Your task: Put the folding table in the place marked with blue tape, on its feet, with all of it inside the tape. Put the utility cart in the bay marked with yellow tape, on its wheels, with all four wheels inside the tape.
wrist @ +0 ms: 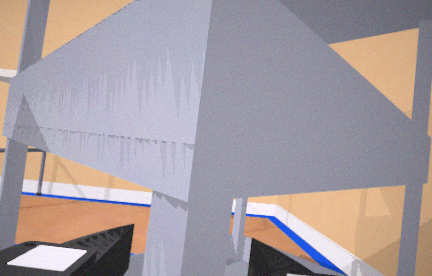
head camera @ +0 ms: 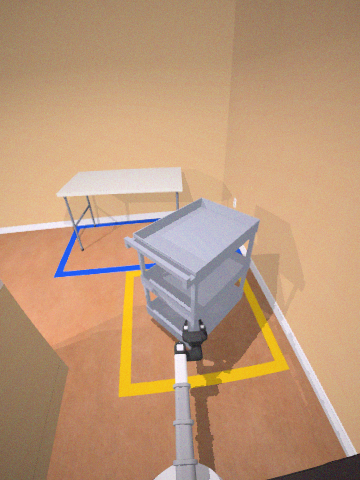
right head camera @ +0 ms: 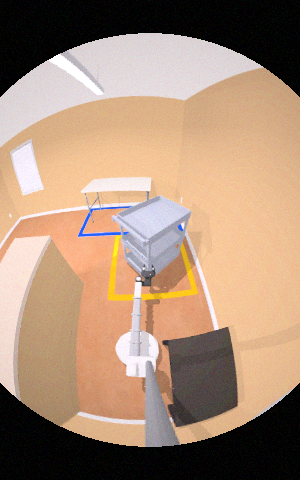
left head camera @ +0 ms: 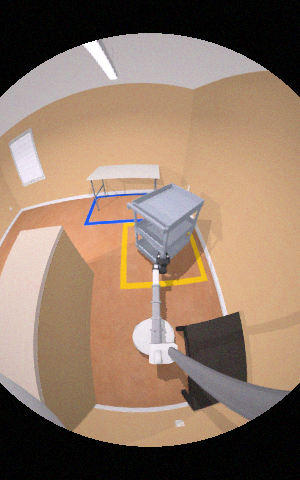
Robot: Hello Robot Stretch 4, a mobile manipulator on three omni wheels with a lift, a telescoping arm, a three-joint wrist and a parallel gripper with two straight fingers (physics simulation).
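Places are measured from the robot's base along level axes (x ahead, y left, z up), in millimetres.
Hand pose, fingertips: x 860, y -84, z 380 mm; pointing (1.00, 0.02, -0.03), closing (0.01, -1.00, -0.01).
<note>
Each offset is from my fingertips to the top centre of the thing. "pt": to the spot under its first point.
The grey three-shelf utility cart (head camera: 200,237) (left head camera: 170,204) (right head camera: 155,216) (wrist: 300,115) stands upright, turned at an angle to the yellow tape @(pt dy +485, dx +101, dz -408 mm) (head camera: 126,340) (left head camera: 124,260) (right head camera: 113,272). Its near lower part is over the bay; its wheels are hidden. My gripper (head camera: 194,325) (left head camera: 161,257) (right head camera: 148,267) (wrist: 190,252) is open at the cart's near corner, with the corner post between its spread fingers in the wrist view. The white folding table @(pt dy +563, dx +1378, dz +335 mm) (head camera: 125,181) (left head camera: 125,172) (right head camera: 117,184) stands upright at the blue tape (head camera: 100,271) (left head camera: 107,222) (right head camera: 102,234) (wrist: 300,245). The cart hides part of that tape.
A tall beige cabinet or partition (head camera: 30,390) (left head camera: 65,325) (right head camera: 50,330) stands at the left. A dark panel-like object @(pt dy -418, dx -1092, dz +42 mm) (left head camera: 215,355) (right head camera: 202,375) is right of my base. Walls with a white baseboard (head camera: 300,350) run behind the table and along the cart's right.
</note>
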